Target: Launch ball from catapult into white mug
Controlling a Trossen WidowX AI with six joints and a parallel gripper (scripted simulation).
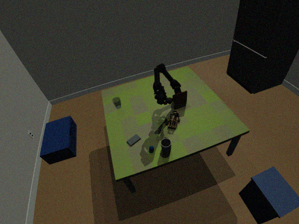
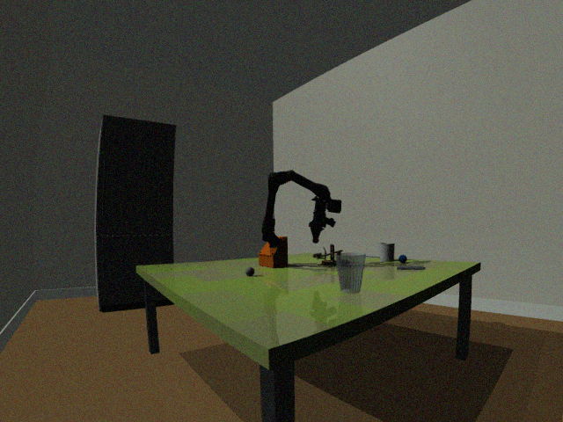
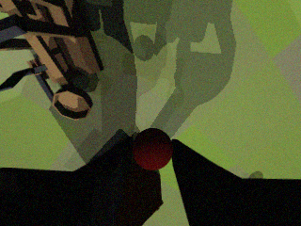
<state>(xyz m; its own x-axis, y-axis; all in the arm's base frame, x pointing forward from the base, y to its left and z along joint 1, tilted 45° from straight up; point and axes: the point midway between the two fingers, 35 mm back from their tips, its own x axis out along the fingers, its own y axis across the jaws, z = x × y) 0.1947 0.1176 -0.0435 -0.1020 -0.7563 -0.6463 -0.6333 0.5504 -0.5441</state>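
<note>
Right now my gripper tip is 13 cm to the right of the wooden catapult, 8 cm above it and 6 cm past it. Also, from my gripper tip: red ball 1 cm above; then mug 43 cm to the left, 14 cm ahead, 10 cm below; then grey ball 38 cm to the right, 11 cm below.
</note>
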